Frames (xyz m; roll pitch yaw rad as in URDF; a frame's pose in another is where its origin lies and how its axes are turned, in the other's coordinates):
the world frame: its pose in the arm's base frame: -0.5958 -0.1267 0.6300 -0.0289 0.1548 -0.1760
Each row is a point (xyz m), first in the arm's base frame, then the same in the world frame.
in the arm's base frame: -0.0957 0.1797 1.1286
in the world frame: 0.3566 0.3729 0.5713
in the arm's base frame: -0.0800 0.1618 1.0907
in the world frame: 0.3808 0.3590 0.5363
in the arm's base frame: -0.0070 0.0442 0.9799
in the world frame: 0.4893 0.2588 0.4381
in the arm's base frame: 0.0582 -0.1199 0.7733
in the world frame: 0.6129 0.1142 0.2441
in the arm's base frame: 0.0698 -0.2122 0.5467
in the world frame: 0.6751 0.0317 0.0220
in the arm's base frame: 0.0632 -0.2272 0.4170
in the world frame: 0.6913 0.0195 -0.1072
